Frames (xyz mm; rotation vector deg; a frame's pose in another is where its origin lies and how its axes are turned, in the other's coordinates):
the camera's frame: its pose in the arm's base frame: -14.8 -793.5 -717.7 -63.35 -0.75 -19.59
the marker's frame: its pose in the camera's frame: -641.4 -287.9 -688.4 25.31 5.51 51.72
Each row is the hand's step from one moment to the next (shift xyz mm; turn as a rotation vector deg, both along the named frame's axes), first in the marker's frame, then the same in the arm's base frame.
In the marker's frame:
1: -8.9 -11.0 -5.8 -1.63 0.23 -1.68
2: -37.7 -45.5 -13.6 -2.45 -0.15 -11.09
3: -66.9 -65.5 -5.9 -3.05 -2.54 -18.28
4: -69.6 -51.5 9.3 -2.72 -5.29 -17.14
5: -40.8 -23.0 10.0 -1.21 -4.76 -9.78
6: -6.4 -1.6 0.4 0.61 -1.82 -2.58
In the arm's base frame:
1: -3.7 -14.0 4.8 -1.96 -1.20 -0.50
2: -13.0 -52.0 28.3 -5.29 -7.26 -6.95
3: -24.9 -69.8 57.5 -6.79 -13.50 -11.02
4: -29.3 -50.7 64.5 -4.84 -14.87 -9.20
5: -19.3 -21.5 38.2 -1.64 -9.74 -4.71
6: -4.4 -2.5 4.3 0.60 -2.78 -1.49

